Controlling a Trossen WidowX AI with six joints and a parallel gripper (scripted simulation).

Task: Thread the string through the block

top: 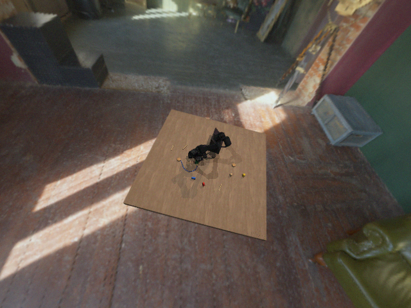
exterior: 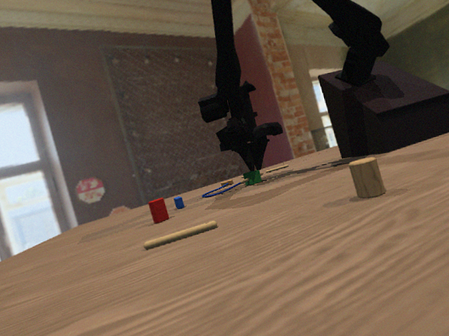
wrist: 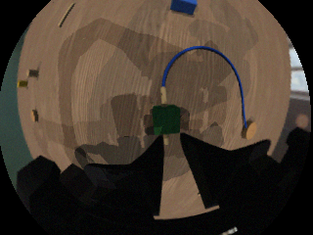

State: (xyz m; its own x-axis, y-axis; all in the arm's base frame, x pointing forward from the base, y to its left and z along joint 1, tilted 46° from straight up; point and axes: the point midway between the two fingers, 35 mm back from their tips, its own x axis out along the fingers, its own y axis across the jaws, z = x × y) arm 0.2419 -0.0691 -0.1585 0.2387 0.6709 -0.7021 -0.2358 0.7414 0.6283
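The round wooden button lies 2 cm ahead of my gripper tip, 18 cm to the right of it and 2 cm below it. From my gripper tip the other things lie so: green block 2 cm ahead, 1 cm to the left, 1 cm below; then blue block 21 cm ahead, 2 cm below; then red block 26 cm ahead, 11 cm to the left, 1 cm below.
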